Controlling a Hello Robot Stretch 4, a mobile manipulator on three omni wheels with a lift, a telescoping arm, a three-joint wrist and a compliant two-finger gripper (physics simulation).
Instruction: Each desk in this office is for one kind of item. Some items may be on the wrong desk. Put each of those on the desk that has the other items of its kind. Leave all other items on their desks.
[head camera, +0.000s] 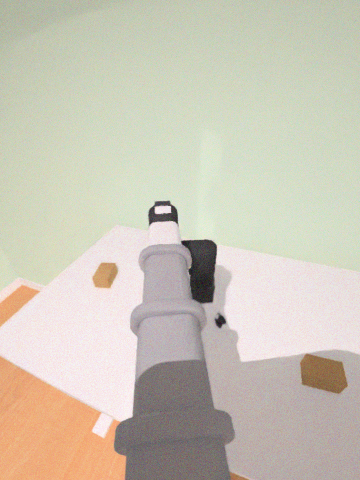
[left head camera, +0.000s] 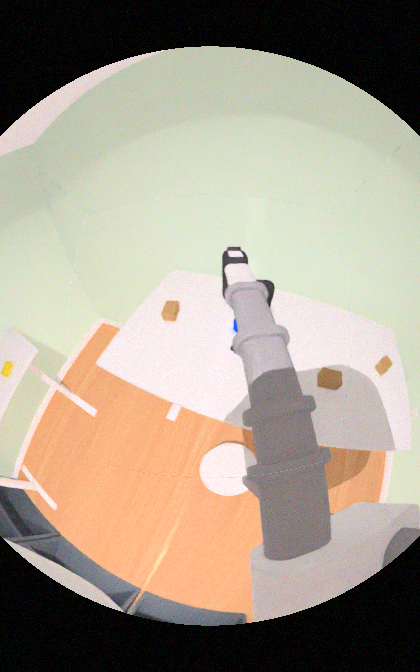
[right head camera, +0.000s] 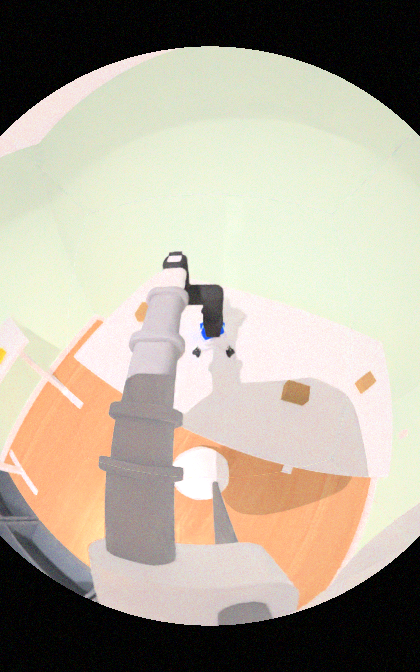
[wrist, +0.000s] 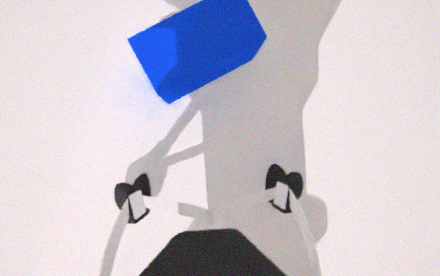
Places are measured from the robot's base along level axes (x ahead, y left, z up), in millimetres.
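Where they show: gripper, fingertip midpoint: (wrist: 211, 183).
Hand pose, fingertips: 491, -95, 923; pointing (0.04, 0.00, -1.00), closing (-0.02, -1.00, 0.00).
Each offset is from my fingertips to the top centre of the thing, as dx, dy, dz. Level surfaces: height alone.
A blue block {+117, +3, +60} (wrist: 200, 50) (right head camera: 204, 331) (left head camera: 236, 325) lies on the large white desk {dz +0} (head camera: 75, 340) (left head camera: 200, 380) (right head camera: 280, 345), partly hidden by the arm in the left head view. My gripper (wrist: 211, 183) (right head camera: 213, 352) is open and empty above this desk, its two fingertips wide apart. The blue block is beyond the fingertips in the wrist view. Three brown blocks are on the same desk: one brown block {+241, +332, +50} (head camera: 105, 275) (left head camera: 170, 311) (right head camera: 142, 312) at the left, another brown block {-192, -288, +50} (head camera: 323, 374) (left head camera: 330, 378) (right head camera: 295, 392) in shadow, and a third brown block (left head camera: 383, 365) (right head camera: 365, 382) at the right.
A second white desk (left head camera: 20, 345) (right head camera: 12, 332) at the far left holds a yellow item (left head camera: 7, 369) (right head camera: 2, 355). A round white thing (left head camera: 222, 470) (right head camera: 195, 475) shows in front of the large desk. A dark grey structure (left head camera: 85, 565) is at the lower left. A green wall (head camera: 275, 150) stands behind.
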